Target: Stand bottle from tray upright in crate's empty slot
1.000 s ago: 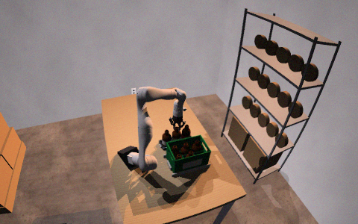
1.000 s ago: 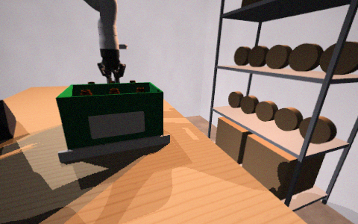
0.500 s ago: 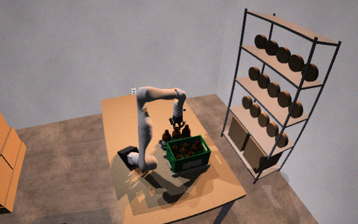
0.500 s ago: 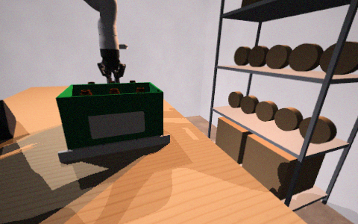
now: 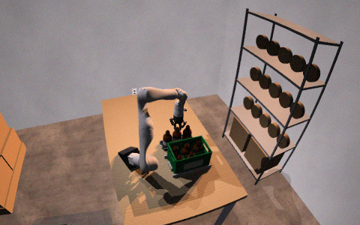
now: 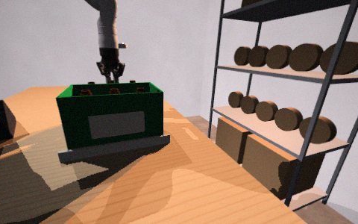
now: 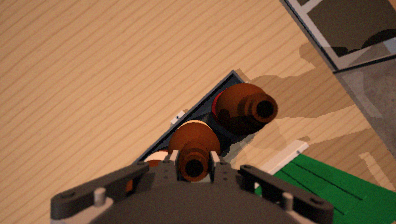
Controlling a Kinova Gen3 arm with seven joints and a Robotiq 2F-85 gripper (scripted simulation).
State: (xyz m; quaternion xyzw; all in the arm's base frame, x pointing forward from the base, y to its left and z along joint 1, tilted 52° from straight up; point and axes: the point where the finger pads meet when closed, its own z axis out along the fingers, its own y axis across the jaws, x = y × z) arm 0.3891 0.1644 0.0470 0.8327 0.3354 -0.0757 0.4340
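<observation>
Now: the brown bottle 7 cm below my hand. Round my hand: green crate: 23 cm to the right, 7 cm below, 4 cm behind; then dark tray: 15 cm below.
</observation>
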